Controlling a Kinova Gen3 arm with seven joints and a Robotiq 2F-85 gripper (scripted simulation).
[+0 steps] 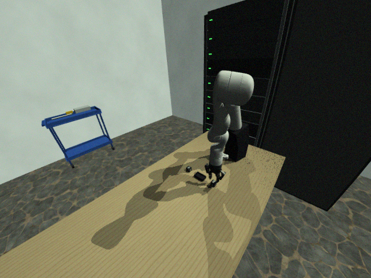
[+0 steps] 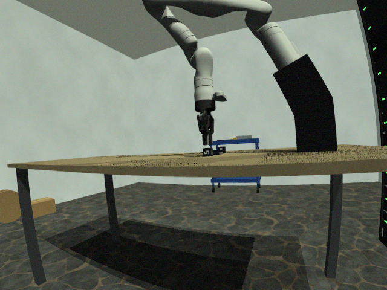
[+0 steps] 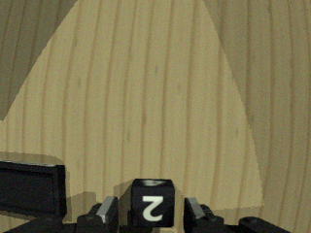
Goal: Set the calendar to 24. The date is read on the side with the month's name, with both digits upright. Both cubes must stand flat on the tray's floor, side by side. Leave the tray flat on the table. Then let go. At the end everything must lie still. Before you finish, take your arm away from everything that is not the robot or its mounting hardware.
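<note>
My hand is 40 mm above the black date cube. The rest, counted from my hand: black tray (20 mm behind, 110 mm to the right, 50 mm below); black cube (30 mm behind, 210 mm to the right, 40 mm below).
</note>
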